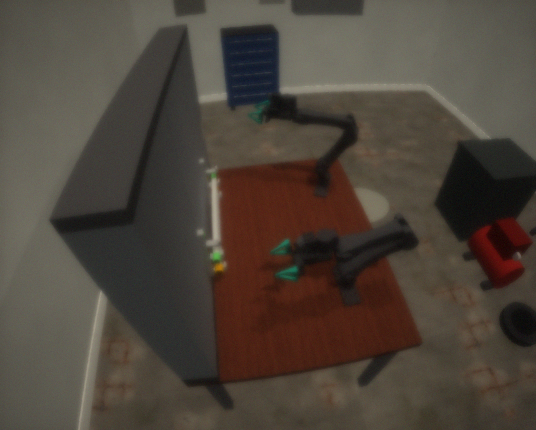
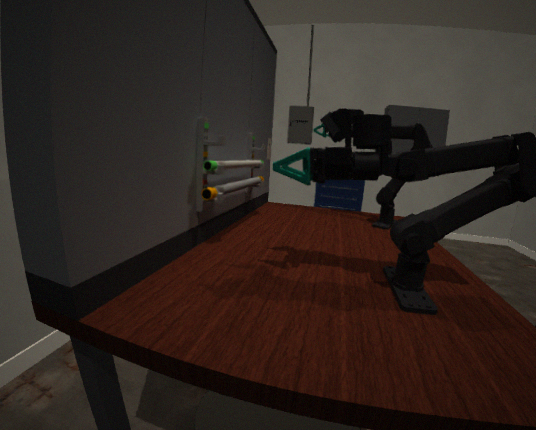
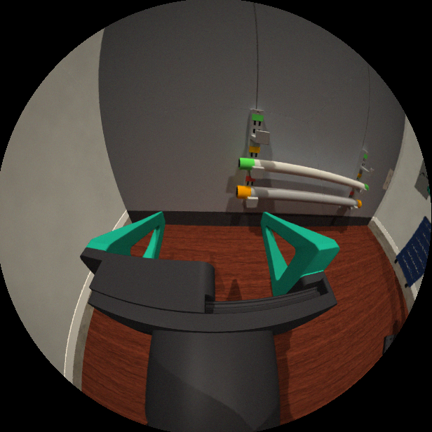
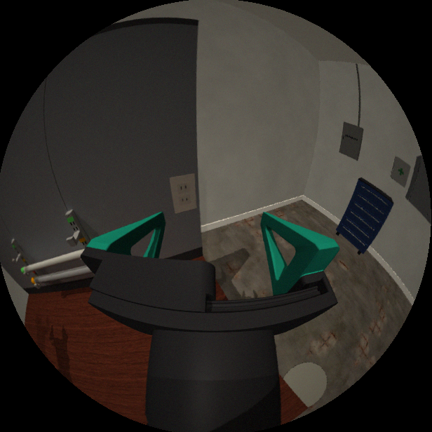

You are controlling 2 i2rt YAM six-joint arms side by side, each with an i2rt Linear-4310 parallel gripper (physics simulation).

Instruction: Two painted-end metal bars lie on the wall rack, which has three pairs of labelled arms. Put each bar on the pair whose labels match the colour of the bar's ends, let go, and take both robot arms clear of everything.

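Where they show: left gripper, fingertip midpoint: (image 1: 272, 264) (image 2: 277, 166); right gripper, fingertip midpoint: (image 1: 251, 110) (image 2: 318, 131); left arm's base at its link origin: (image 1: 346, 284) (image 2: 406, 288); right arm's base at its link origin: (image 1: 323, 185) (image 2: 385, 224).
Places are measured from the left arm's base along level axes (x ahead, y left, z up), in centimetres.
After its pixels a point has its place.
Observation:
The green-ended white bar (image 1: 215, 205) {x 48.5, y -33.0, z 24.0 cm} (image 2: 235, 164) {x 48.1, y -21.4, z 23.0 cm} (image 3: 300, 171) (image 4: 55, 260) lies across the middle pair of rack arms, under the orange labels. The orange-ended grey bar (image 1: 218, 268) {x 50.0, y -6.4, z 17.1 cm} (image 2: 237, 186) {x 48.0, y -23.8, z 15.9 cm} (image 3: 300, 195) (image 4: 62, 274) lies across the lowest pair, under the red labels. The wall rack (image 2: 200, 165) {x 53.0, y -8.0, z 22.8 cm} (image 3: 257, 111) has its top, green-labelled pair bare. My left gripper (image 1: 275, 263) {x 30.9, y 0.1, z 24.0 cm} (image 2: 274, 166) {x 30.9, y 0.1, z 24.0 cm} (image 3: 212, 217) is open and empty, facing the panel, apart from the bars. My right gripper (image 1: 253, 111) {x 26.5, y -80.8, z 40.2 cm} (image 2: 316, 130) {x 26.5, y -80.8, z 40.2 cm} (image 4: 212, 217) is open and empty, beyond the bars' far ends.
A tall grey panel (image 1: 175, 150) {x 54.2, y -9.4, z 67.8 cm} (image 2: 125, 125) {x 54.9, y 17.2, z 30.5 cm} (image 3: 175, 100) carries the rack and stands along the wooden table (image 1: 280, 200) {x 17.0, y -55.7, z 0.0 cm} (image 2: 300, 340) {x 21.4, y 22.2, z 0.0 cm}. A wall socket (image 4: 183, 193) is on the panel near its edge. A blue drawer cabinet (image 1: 251, 65) (image 4: 365, 215) stands beyond the table.

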